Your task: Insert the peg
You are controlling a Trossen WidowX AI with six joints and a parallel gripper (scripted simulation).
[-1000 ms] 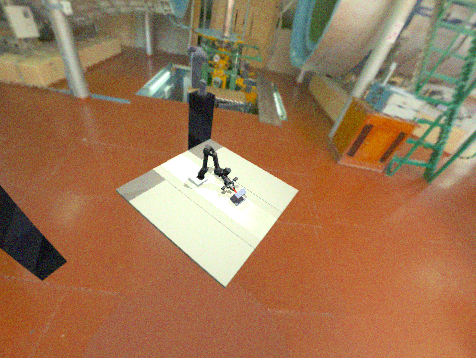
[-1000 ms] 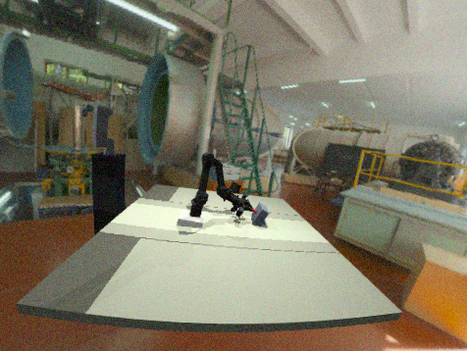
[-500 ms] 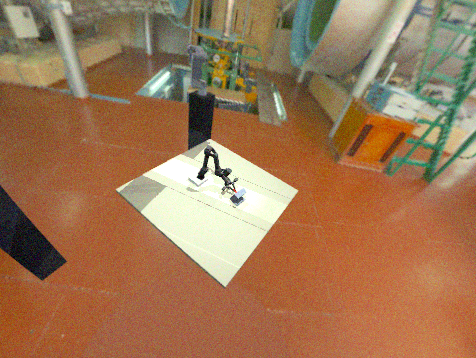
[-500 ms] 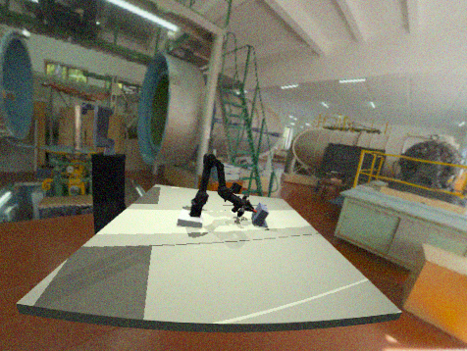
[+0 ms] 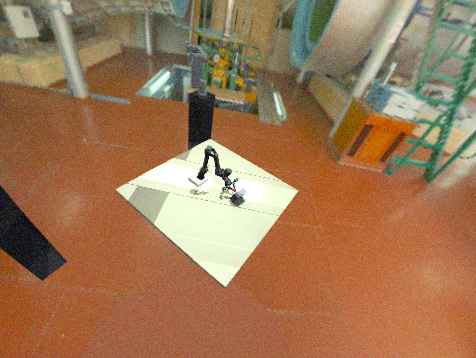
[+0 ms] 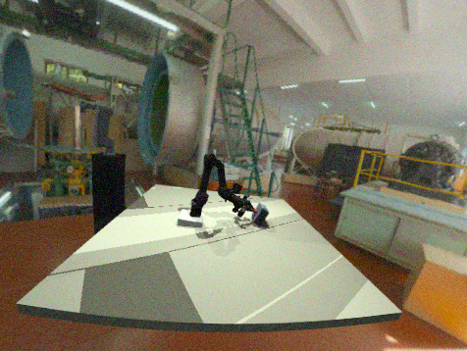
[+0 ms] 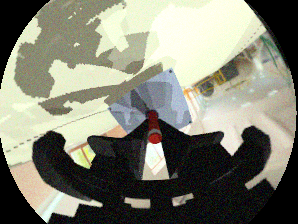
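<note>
Right now the red peg is 2 cm behind my gripper tip. The rest, counted from my gripper tip: sloped panel: 4 cm ahead, 2 cm below, 1 cm to the right.
</note>
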